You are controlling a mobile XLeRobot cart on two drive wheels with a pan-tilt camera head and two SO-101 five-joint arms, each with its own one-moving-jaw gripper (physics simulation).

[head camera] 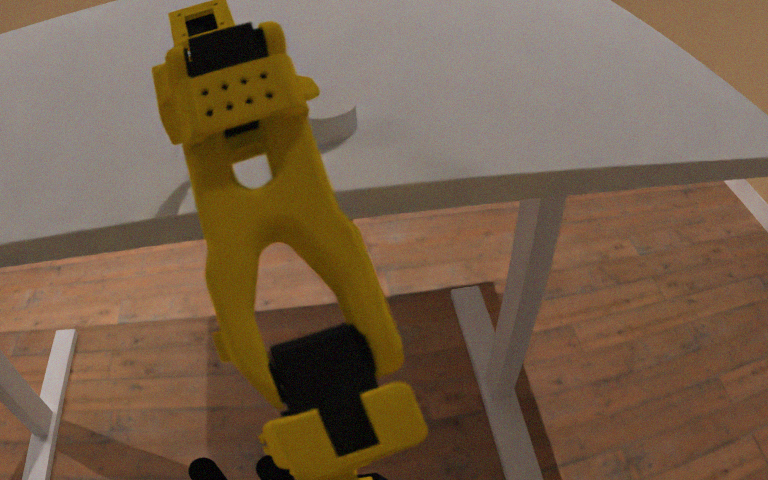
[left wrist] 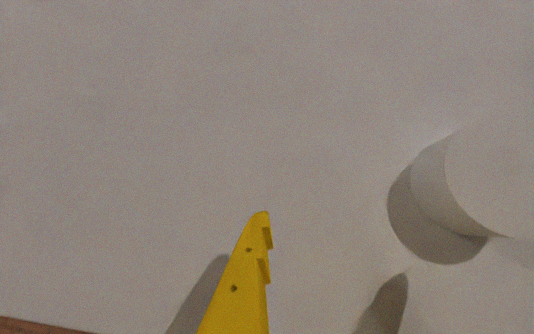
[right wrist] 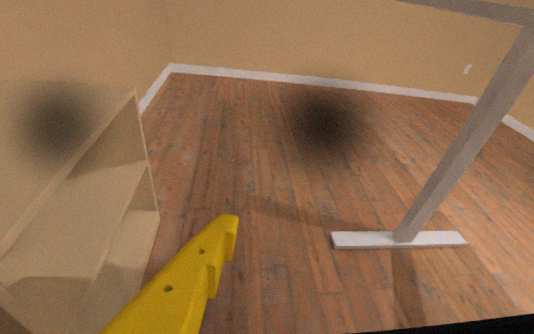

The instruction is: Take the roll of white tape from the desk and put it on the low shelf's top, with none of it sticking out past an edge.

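Places are measured from the left arm's base along level axes (x ahead, y left, z up), in millimetres.
Where they show: left hand at its tool point: (left wrist: 269,224); right hand at its tool point: (right wrist: 236,232).
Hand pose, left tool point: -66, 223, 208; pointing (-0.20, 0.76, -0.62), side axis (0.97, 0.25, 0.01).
After its pixels a point has its place, as x, y, z.
The roll of white tape (head camera: 338,125) {30, 228, 189} (left wrist: 434,187) {0, 244, 190} lies flat on the white desk (head camera: 538,107) {202, 259, 175} (left wrist: 150,125) {-138, 268, 175}, near its front edge; my left arm hides part of it in the head view, and its right part blends into the pale desk in the left wrist view. My left gripper (left wrist: 264,232) is open and empty over the desk, its notched jaw well to the left of the tape. My right gripper (right wrist: 225,237) is open and empty, away from the desk top. The low wooden shelf (right wrist: 30,185) {-529, -600, -165} stands at the left of the right wrist view.
My left arm (head camera: 271,209) {-8, 35, 270} reaches over the desk's front edge. A desk leg (head camera: 523,294) {358, 506, -360} (right wrist: 460,145) {-853, 510, -222} with a flat foot stands on the wood floor (head camera: 651,316) {936, 664, -775} (right wrist: 280,200) {-1125, -3, -775}. Beige walls (right wrist: 300,40) {-3003, 394, -329} stand behind. A black edge shows at the bottom right of the right wrist view.
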